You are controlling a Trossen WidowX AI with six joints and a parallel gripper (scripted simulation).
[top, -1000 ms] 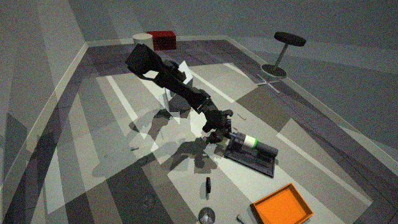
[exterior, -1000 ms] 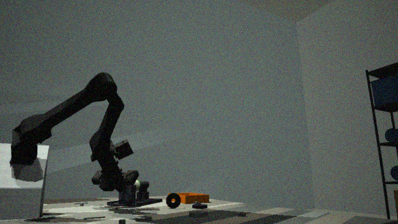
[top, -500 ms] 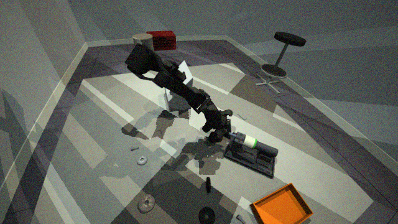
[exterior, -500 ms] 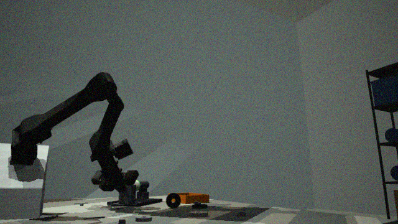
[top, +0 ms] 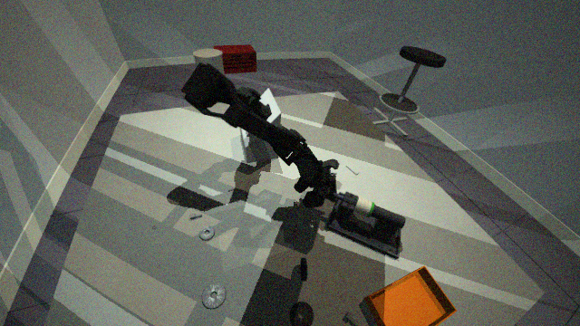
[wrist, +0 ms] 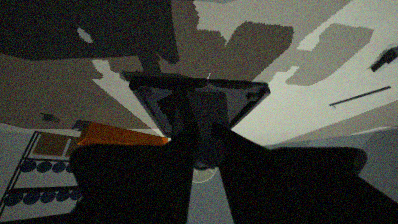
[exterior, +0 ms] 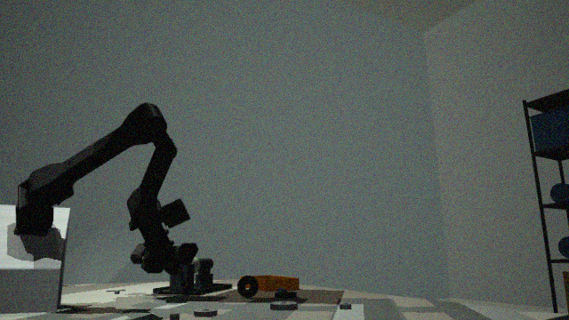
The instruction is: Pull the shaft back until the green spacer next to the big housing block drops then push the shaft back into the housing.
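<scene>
Now: gripper tip 20 mm short of the shaft, 30 mm to the right of it and 20 mm below it. The rest, counted from my gripper tip: green spacer (70 mm ahead, 80 mm to the left, 20 mm above); orange tray (320 mm ahead, 90 mm to the left, 50 mm below); white spacer (50 mm ahead, 60 mm to the left, 20 mm above).
</scene>
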